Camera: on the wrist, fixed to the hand. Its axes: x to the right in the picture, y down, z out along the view.
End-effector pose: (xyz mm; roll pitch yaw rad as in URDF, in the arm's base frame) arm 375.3 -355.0 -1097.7 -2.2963 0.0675 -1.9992
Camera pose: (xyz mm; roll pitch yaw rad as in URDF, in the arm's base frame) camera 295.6 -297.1 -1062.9 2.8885 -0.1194 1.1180
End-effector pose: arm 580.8 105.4 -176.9 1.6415 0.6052 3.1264
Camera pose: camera 571.4 14.1 -126.9 -1.0386 -0.5515 -0.0388
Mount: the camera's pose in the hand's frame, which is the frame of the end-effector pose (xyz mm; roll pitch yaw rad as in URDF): -21.9 39.1 -94.4 0.5904 0.0163 -3.0867
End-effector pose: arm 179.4 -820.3 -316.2 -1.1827 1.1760 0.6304
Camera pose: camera 161.8 -923.0 -323.6 1.6756 -1.2189 -2.4070
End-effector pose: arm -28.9 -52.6 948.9 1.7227 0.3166 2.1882
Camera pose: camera -97.7 -106.7 1006.0 -1.1255 -0.2647 -0.9787
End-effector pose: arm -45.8 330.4 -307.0 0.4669 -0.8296 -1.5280
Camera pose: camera 33.0 299.3 -368.2 0.1715 0.8679 1.6781
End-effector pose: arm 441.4 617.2 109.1 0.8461 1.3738 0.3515
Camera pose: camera 373.5 695.2 124.1 -0.3515 -1.3207 -2.6923
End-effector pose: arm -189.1 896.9 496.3 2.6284 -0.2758 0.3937
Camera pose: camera -238.8 889.6 587.9 -2.0547 0.2881 -2.8061
